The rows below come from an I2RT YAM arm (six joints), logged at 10 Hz.
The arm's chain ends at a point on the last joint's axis. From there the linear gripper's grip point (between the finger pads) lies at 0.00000 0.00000 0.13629 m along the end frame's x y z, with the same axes.
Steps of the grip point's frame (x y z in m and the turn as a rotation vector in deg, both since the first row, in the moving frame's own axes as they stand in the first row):
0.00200, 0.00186, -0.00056, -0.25, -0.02, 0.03
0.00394, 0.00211, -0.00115, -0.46, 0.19, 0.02
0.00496, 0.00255, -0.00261, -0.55, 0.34, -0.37
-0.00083, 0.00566, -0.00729, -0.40, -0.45, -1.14
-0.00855, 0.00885, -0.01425, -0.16, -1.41, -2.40
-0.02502, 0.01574, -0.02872, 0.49, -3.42, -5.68
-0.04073, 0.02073, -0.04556, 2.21, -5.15, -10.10
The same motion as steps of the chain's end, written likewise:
0.00205, 0.00127, -0.00056, -0.25, -0.02, 0.03
0.00349, 0.00102, -0.00114, -0.46, 0.19, 0.02
0.00415, 0.00124, -0.00260, -0.55, 0.34, -0.37
0.00023, 0.00470, -0.00728, -0.40, -0.45, -1.14
-0.00521, 0.00840, -0.01421, -0.16, -1.41, -2.40
-0.01685, 0.01650, -0.02847, 0.49, -3.42, -5.68
-0.02810, 0.02488, -0.04491, 2.21, -5.15, -10.10

